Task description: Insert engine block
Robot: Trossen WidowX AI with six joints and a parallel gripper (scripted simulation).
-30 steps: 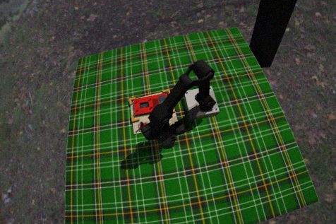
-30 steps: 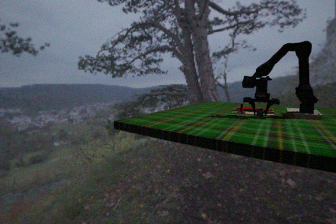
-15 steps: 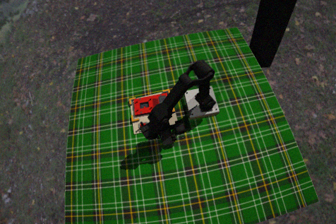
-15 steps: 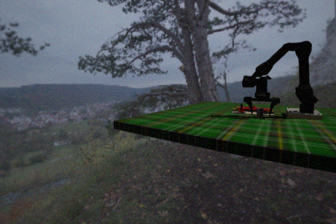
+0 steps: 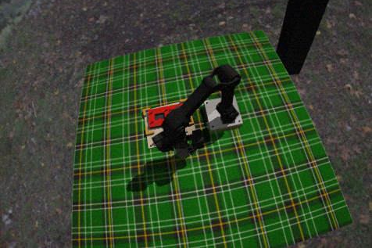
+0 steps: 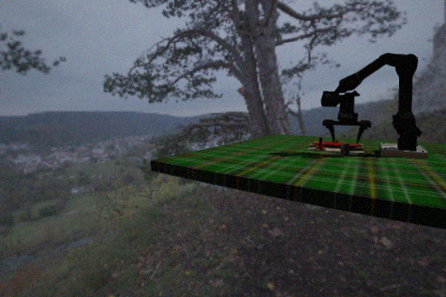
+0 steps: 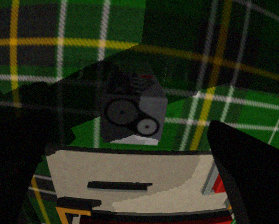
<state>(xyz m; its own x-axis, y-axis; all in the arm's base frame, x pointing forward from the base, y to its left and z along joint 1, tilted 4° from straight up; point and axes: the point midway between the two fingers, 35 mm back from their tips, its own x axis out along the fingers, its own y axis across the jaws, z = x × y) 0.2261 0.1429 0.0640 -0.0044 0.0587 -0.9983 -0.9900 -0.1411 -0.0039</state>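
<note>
Now: the engine block 3 cm below my gripper tip.
</note>
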